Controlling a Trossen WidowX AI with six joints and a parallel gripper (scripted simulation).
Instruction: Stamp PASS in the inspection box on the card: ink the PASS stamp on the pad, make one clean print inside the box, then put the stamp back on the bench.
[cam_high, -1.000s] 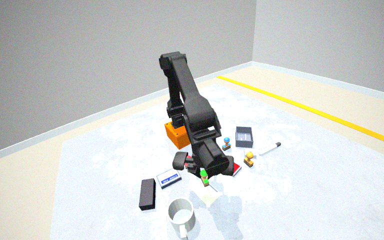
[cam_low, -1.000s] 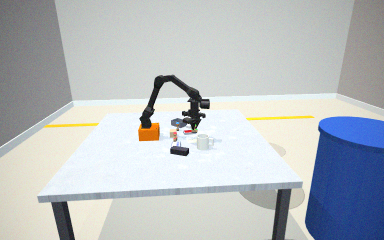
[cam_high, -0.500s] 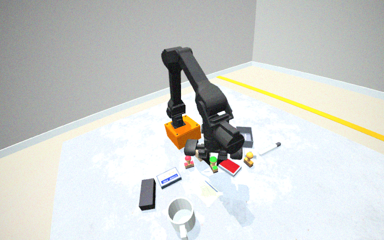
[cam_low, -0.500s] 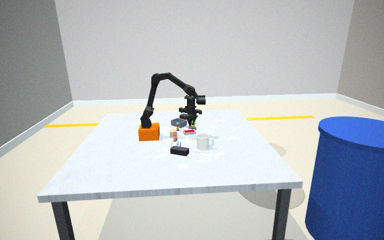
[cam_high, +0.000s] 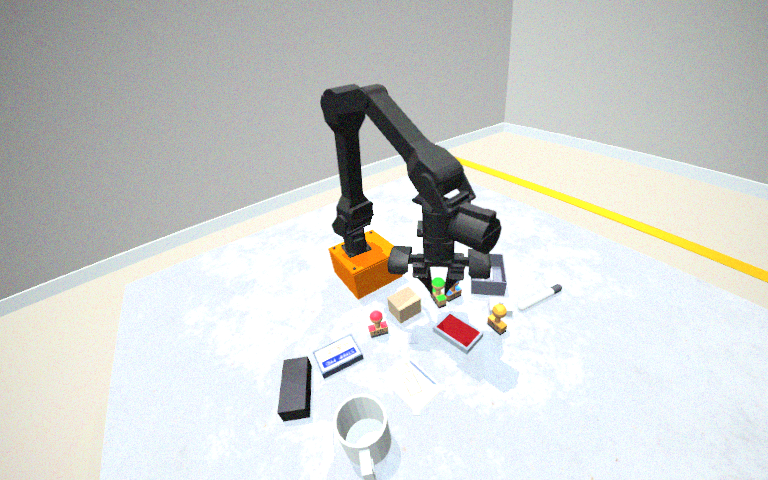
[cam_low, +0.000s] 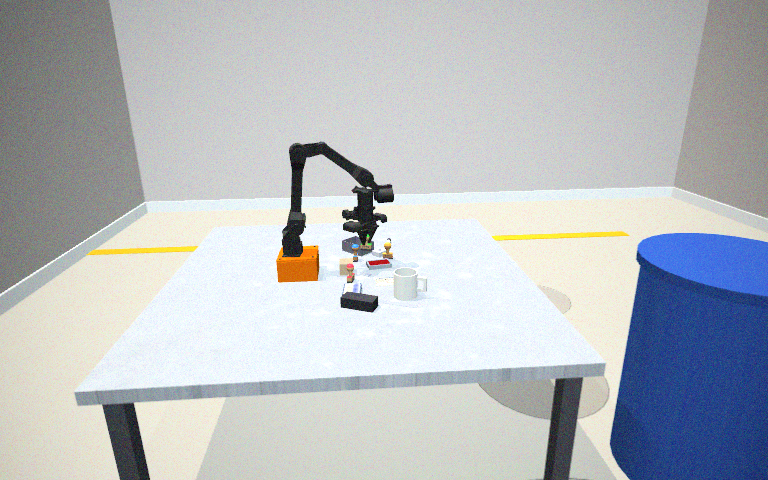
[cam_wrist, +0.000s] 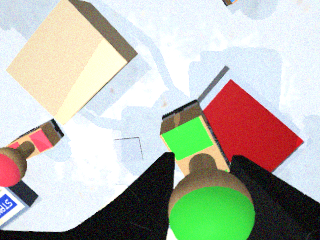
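Now: the blue-knobbed stamp 8 cm to the left of my gripper tip, 8 cm below it and 5 cm behind it. From my gripper tip the other things lie so: green-knobbed stamp (right at my gripper tip); then red ink pad (9 cm below, 5 cm ahead, 2 cm to the left); then cardboard box (7 cm below, 7 cm behind, 4 cm to the right).
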